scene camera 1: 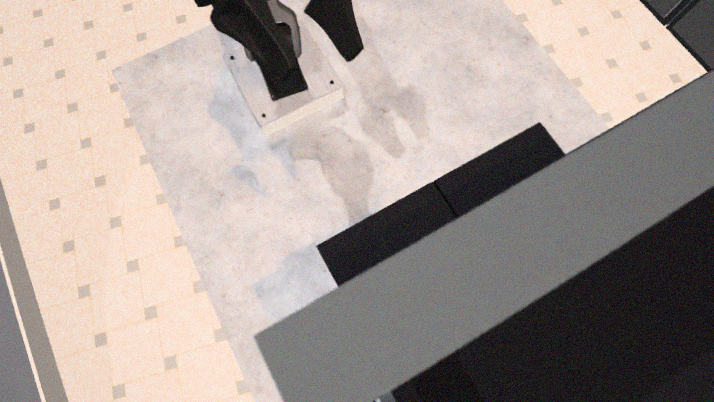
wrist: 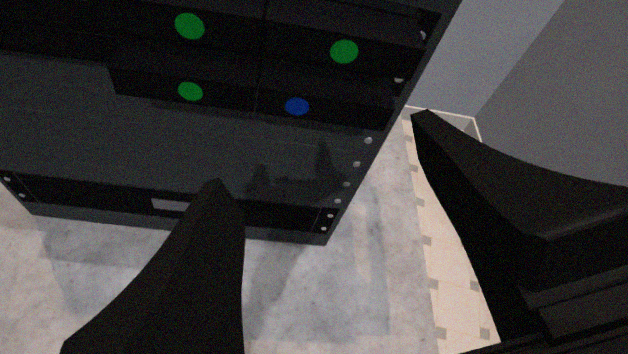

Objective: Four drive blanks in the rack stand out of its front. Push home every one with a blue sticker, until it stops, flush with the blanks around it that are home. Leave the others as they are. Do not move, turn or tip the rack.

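The rack (scene camera 1: pixel 450 260) (wrist: pixel 75 117) fills the lower right of the scene view and the upper left of the wrist view. In the wrist view, a blank with a blue sticker (wrist: pixel 340 114) stands out at the lower right, beside a protruding green-stickered blank (wrist: pixel 150 89). Above them are two more green-stickered blanks, one at left (wrist: pixel 225 34) and one at right (wrist: pixel 385 59); how far they protrude is unclear. In the scene view, two black blanks (scene camera 1: pixel 385 232) (scene camera 1: pixel 500 170) protrude side by side; their stickers are hidden. My gripper (wrist: pixel 319 167) is open and empty, before the rack's lower right front.
The arm's pale base plate (scene camera 1: pixel 310 95) is bolted to the grey marbled surface (scene camera 1: pixel 200 210) at the upper left of the scene view. Tiled floor (scene camera 1: pixel 100 225) borders it. In the wrist view, a grey wall (wrist: pixel 550 90) stands beyond the rack's right edge.
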